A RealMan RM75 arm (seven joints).
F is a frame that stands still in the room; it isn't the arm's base.
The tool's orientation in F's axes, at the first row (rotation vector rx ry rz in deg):
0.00, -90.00, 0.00
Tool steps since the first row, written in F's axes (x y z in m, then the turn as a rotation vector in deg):
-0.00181, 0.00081, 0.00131, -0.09, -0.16, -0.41
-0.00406, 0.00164, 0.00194, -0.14, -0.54, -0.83
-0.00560, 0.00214, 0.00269, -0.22, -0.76, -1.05
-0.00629, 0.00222, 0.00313, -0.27, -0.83, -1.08
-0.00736, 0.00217, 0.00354, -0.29, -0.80, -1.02
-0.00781, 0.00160, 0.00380, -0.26, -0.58, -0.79
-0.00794, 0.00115, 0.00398, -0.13, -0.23, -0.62
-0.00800, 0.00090, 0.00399, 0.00, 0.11, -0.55
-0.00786, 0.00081, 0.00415, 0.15, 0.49, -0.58
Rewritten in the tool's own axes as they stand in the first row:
0.00131, 0.00081, 0.00181, -0.41, -0.16, 0.09
0.00194, 0.00164, 0.00406, -0.83, -0.54, 0.14
0.00269, 0.00214, 0.00560, -1.05, -0.76, 0.22
0.00313, 0.00222, 0.00629, -1.08, -0.83, 0.27
0.00354, 0.00217, 0.00736, -1.02, -0.80, 0.29
0.00380, 0.00160, 0.00781, -0.79, -0.58, 0.26
0.00398, 0.00115, 0.00794, -0.62, -0.23, 0.13
0.00399, 0.00090, 0.00800, -0.55, 0.11, 0.00
0.00415, 0.00081, 0.00786, -0.58, 0.49, -0.15

